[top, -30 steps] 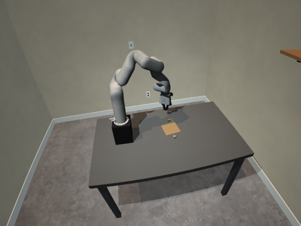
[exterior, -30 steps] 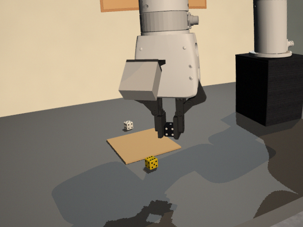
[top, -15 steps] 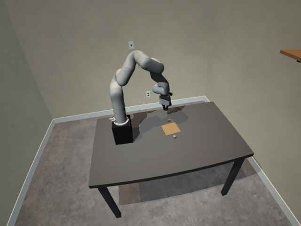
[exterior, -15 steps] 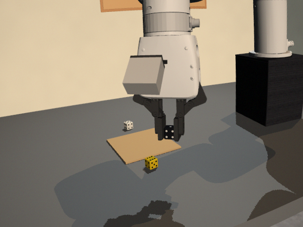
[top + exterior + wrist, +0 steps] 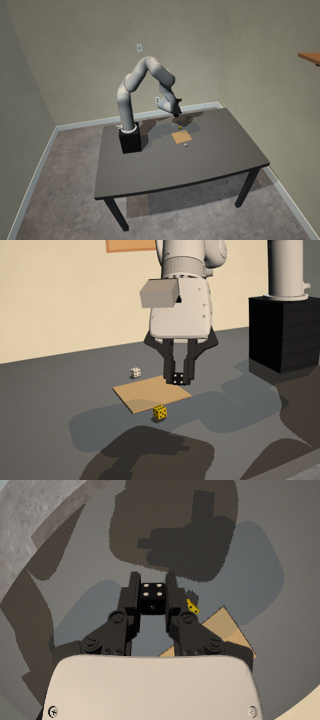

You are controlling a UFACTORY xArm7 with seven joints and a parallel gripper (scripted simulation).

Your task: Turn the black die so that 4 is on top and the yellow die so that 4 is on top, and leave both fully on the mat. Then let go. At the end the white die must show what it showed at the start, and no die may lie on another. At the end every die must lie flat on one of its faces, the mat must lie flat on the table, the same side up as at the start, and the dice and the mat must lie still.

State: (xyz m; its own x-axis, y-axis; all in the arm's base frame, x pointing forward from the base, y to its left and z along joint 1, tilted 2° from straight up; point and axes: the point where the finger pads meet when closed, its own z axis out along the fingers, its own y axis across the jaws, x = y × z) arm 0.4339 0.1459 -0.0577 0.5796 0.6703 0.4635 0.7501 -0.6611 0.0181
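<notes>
Right now my hand is 11 cm above the yellow die, 7 cm to the left of it and 1 cm short of it. From my hand the other things lie so: tan mat 18 cm to the right, 11 cm below, 2 cm behind; black die 1 cm below; white die 29 cm to the right, 11 cm below, 3 cm behind.
</notes>
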